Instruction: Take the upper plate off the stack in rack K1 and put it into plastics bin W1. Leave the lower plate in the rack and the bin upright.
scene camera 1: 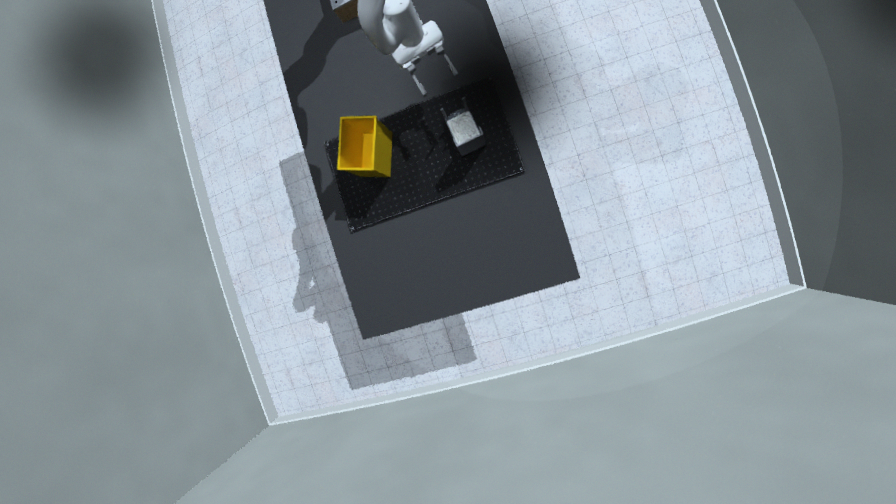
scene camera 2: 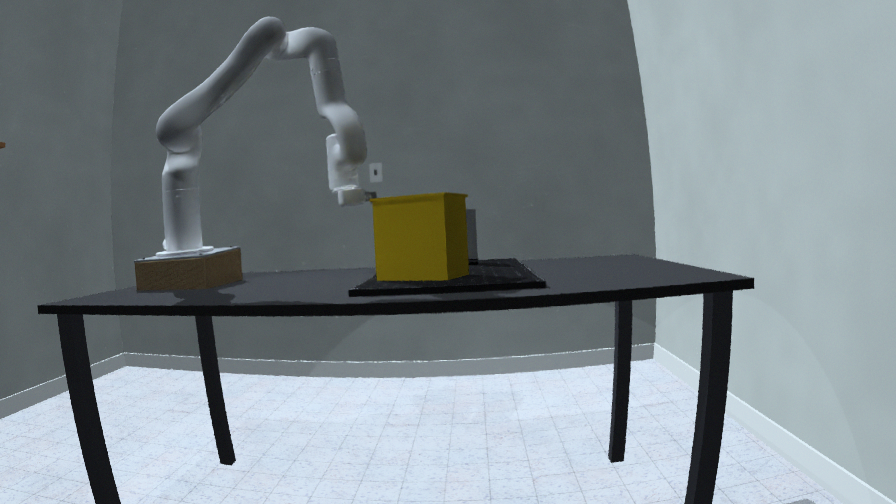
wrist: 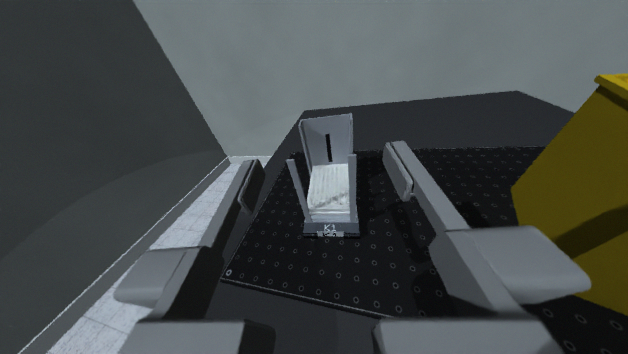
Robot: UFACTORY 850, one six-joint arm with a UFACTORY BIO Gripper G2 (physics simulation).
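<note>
Rack K1 (scene camera 1: 474, 148) (scene camera 2: 472, 235) (wrist: 341, 131) is a grey upright holder with posts, a slotted back wall and a K1 label. In the wrist view, the white, ribbed upper plate (scene camera 1: 463, 127) (wrist: 330, 182) lies flat low in the rack; the lower plate under it is mostly hidden and hard to tell apart. Plastics bin W1 (scene camera 1: 383, 150) (scene camera 2: 410, 241) (wrist: 565, 200) is yellow, upright and open at the top. My gripper (scene camera 1: 439, 83) (wrist: 325, 154) is open and empty, in front of the rack, apart from it, and higher than the plates. Its fingertips are partly hidden behind the bin in scene camera 2.
A black perforated board (scene camera 1: 426, 200) (scene camera 2: 501, 273) (wrist: 300, 270) carries the rack and the bin, with a gap between them. It lies on the dark table (scene camera 1: 463, 263) (scene camera 2: 657, 269). The arm stands on a brown block (scene camera 1: 344, 10) (scene camera 2: 169, 275) at the table's other end.
</note>
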